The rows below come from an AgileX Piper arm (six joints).
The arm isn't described. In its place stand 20 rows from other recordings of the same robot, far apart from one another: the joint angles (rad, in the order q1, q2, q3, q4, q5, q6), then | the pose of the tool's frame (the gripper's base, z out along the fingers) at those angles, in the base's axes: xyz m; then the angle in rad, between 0 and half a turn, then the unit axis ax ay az.
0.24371 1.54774 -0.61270 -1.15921 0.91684 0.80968 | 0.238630 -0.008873 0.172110 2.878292 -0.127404 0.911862 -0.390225
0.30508 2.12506 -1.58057 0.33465 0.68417 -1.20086 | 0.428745 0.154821 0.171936 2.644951 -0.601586 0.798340 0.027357
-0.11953 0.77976 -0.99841 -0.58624 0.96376 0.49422 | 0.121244 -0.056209 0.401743 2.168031 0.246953 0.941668 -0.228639
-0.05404 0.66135 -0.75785 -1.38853 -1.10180 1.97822 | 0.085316 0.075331 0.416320 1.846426 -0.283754 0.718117 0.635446
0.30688 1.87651 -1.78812 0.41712 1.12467 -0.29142 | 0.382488 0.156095 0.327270 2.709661 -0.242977 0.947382 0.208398
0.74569 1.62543 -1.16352 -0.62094 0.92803 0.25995 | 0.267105 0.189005 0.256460 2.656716 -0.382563 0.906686 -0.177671
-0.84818 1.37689 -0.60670 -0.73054 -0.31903 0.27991 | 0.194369 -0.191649 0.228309 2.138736 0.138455 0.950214 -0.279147
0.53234 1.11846 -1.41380 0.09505 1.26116 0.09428 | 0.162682 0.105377 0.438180 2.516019 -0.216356 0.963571 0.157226
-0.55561 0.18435 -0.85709 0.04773 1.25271 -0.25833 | -0.018057 0.016065 0.358423 2.139259 0.138979 0.968372 -0.207220
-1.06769 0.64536 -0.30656 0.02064 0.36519 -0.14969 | 0.058534 -0.104968 0.229949 2.359742 0.432353 0.858073 -0.277096
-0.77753 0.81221 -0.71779 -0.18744 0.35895 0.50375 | 0.116714 -0.123250 0.342686 1.980890 0.535012 0.824800 -0.182939
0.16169 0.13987 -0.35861 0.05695 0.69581 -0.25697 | 0.041280 0.010097 0.262602 1.959593 -0.198381 0.980125 0.000955
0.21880 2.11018 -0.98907 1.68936 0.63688 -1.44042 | 0.347795 0.132385 0.081656 2.717809 -0.070371 0.927777 0.366439
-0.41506 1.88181 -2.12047 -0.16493 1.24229 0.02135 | 0.368310 -0.177754 0.410040 2.536420 0.213909 0.965229 -0.150250
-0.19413 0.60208 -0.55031 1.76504 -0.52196 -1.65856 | 0.107278 -0.066461 0.339662 1.720541 0.377228 0.885918 -0.269906
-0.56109 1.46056 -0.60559 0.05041 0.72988 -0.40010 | 0.179168 -0.108991 0.158898 3.060580 0.098506 0.995135 -0.001401
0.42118 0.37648 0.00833 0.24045 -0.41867 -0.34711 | 0.083701 0.027843 0.220199 1.472968 -0.216605 0.969473 0.114908
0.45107 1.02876 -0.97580 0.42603 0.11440 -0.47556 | 0.203254 0.103221 0.409042 1.687168 -0.264478 0.942669 0.203534
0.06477 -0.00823 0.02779 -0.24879 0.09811 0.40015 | 0.056942 0.001494 0.195675 1.607238 0.055333 0.994119 0.093085
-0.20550 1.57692 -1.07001 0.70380 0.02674 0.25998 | 0.353341 -0.072043 0.284295 2.106008 0.531790 0.813345 0.235943
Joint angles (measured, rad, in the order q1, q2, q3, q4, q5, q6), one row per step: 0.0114 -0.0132 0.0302 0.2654 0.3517 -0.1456; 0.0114 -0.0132 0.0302 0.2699 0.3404 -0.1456; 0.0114 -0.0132 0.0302 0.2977 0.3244 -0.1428; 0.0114 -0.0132 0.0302 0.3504 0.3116 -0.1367; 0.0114 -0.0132 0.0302 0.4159 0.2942 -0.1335; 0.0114 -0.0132 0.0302 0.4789 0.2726 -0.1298; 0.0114 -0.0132 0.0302 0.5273 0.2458 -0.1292; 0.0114 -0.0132 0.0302 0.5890 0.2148 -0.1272; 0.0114 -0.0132 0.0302 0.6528 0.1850 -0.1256; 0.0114 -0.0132 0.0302 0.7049 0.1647 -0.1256; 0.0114 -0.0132 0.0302 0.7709 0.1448 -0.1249; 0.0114 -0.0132 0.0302 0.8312 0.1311 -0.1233; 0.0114 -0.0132 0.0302 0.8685 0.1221 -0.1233; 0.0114 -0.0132 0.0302 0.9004 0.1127 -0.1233; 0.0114 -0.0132 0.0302 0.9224 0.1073 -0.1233; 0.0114 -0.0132 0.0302 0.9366 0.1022 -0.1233; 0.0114 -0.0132 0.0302 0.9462 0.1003 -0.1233
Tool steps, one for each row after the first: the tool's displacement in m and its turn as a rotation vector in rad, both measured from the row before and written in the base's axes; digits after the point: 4 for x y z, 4 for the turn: 0.0003 -0.0001 0.0010 0.0048 -0.0108 -0.0027; 0.0004 0.0004 0.0016 0.0309 -0.0148 -0.0032; 0.0002 0.0011 0.0015 0.0589 -0.0109 -0.0018; 0.0003 0.0011 0.0021 0.0691 -0.0150 -0.0026; 0.0004 0.0006 0.0024 0.0673 -0.0183 -0.0056; 0.0004 -0.0001 0.0026 0.0500 -0.0228 -0.0096; 0.0004 -0.0004 0.0030 0.0650 -0.0253 -0.0123; 0.0003 -0.0006 0.0029 0.0667 -0.0233 -0.0130; 0.0002 -0.0005 0.0020 0.0530 -0.0152 -0.0091; 0.0001 -0.0005 0.0020 0.0676 -0.0139 -0.0088; 0.0001 -0.0004 0.0014 0.0625 -0.0087 -0.0056; 0.0000 -0.0003 0.0009 0.0377 -0.0055 -0.0041; 0.0000 -0.0004 0.0008 0.0324 -0.0056 -0.0050; 0.0000 -0.0003 0.0005 0.0223 -0.0031 -0.0027; 0.0000 -0.0003 0.0004 0.0145 -0.0029 -0.0031; 0.0000 -0.0001 0.0002 0.0097 -0.0010 -0.0009
